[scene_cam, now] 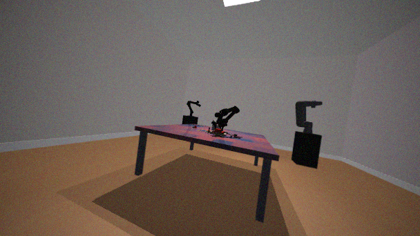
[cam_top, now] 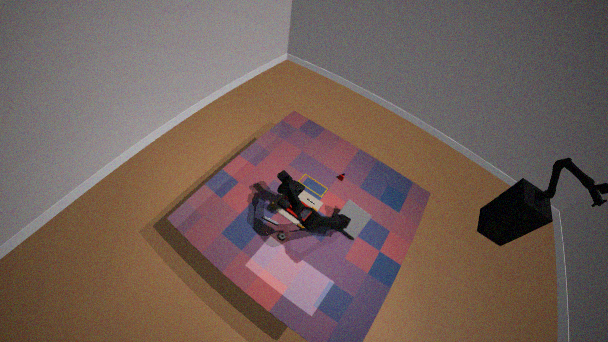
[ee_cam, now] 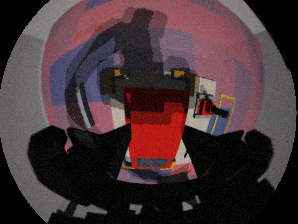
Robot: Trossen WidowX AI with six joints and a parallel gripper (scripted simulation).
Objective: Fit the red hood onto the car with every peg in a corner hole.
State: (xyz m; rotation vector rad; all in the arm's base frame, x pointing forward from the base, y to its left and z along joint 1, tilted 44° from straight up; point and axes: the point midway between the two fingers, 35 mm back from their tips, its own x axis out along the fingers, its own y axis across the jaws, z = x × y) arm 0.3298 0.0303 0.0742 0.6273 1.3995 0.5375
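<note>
My gripper tip is 1 cm below the red hood. Also, from my gripper tip: thin grey stick (16 cm to the left, 3 cm below, 2 cm ahead).
</note>
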